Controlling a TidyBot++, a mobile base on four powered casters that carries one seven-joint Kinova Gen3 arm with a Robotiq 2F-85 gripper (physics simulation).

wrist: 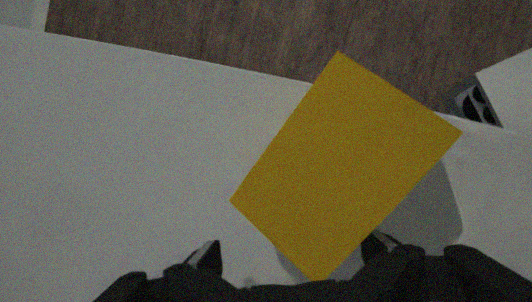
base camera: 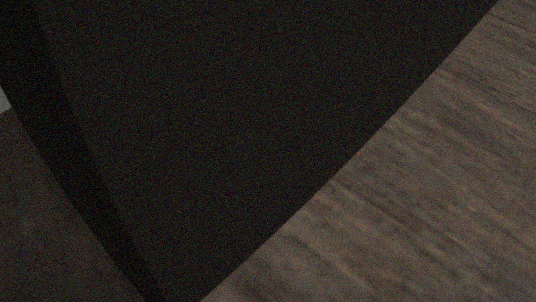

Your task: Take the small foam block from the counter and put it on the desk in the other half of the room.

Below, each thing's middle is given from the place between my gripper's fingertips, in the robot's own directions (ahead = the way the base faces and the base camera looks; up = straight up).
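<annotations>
Yellow foam block [wrist: 355,146]: 10 mm above my hand, 40 mm to the right of it and 40 mm behind it.
</annotations>
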